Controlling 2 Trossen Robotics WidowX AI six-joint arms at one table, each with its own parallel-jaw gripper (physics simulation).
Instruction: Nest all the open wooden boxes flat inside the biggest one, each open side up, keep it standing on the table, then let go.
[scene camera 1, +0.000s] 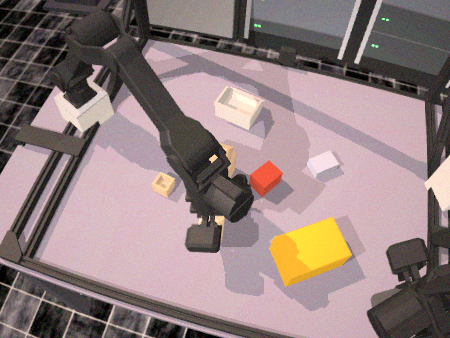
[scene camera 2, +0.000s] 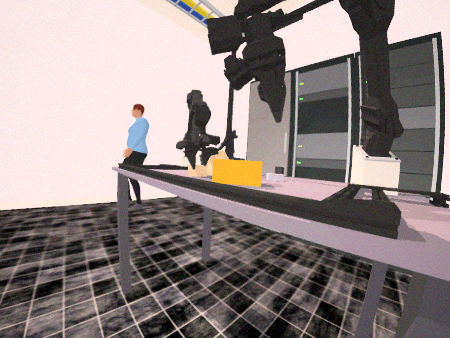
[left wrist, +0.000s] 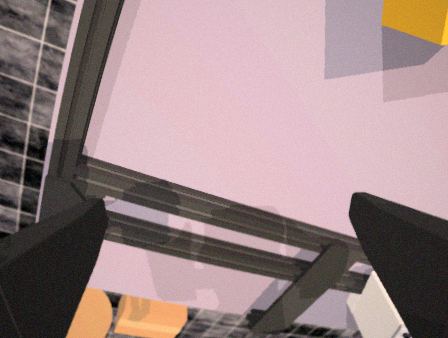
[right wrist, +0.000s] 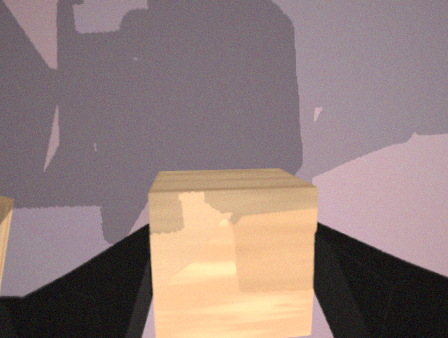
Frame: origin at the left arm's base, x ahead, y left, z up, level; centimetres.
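Seen in the pictures: left gripper, fingertip midpoint: (scene camera 2: 277, 117) (left wrist: 230, 207); right gripper, fingertip midpoint: (scene camera 1: 214, 226) (scene camera 2: 198, 170) (right wrist: 230, 233); left arm's base, link origin: (scene camera 2: 375, 152); right arm's base, link origin: (scene camera 1: 80, 95).
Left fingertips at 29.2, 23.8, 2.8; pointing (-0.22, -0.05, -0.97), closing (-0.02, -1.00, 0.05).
Pixels of each thing's top centre, then the offset from my left fingertips to it, as dx, dy, dz.
- pale wooden box, top centre: (right wrist: 236, 271) (scene camera 1: 211, 222) (scene camera 2: 198, 165) +29.7, -26.7, -10.7
- small open wooden box, top centre: (scene camera 1: 163, 181) +38.5, -38.6, -11.8
- cream open box, top centre: (scene camera 1: 240, 98) +17.1, -57.6, -9.7
- red block, top centre: (scene camera 1: 266, 173) +15.7, -35.8, -10.4
- white block, top centre: (scene camera 1: 323, 161) (scene camera 2: 275, 173) +1.0, -37.7, -12.2
- large yellow block, top centre: (scene camera 1: 313, 246) (scene camera 2: 239, 160) +11.1, -16.7, -8.1
A pale wooden box (scene camera 1: 219, 220) (scene camera 2: 198, 171) (right wrist: 232, 265) shows a flat closed face up in the right wrist view. My right gripper (scene camera 1: 210, 220) (right wrist: 230, 233) is shut on it, one finger at each side. Whether it touches the table is hidden. A small open wooden box (scene camera 1: 164, 185) stands open side up left of the arm. Another wooden box (scene camera 1: 229, 159) (scene camera 2: 218, 159) is partly hidden by the arm; its pose is unclear. A cream open box (scene camera 1: 239, 107) stands open side up farther back. My left gripper (scene camera 2: 278, 117) (left wrist: 230, 207) is open and empty, high above the table.
A red block (scene camera 1: 266, 178) lies right of the right gripper. A white block (scene camera 1: 323, 164) (scene camera 2: 275, 177) lies farther right. A large yellow block (scene camera 1: 311, 250) (scene camera 2: 237, 172) (left wrist: 417, 20) lies near the front. Dark rails (scene camera 1: 50, 200) (left wrist: 200, 200) run along the table's edges.
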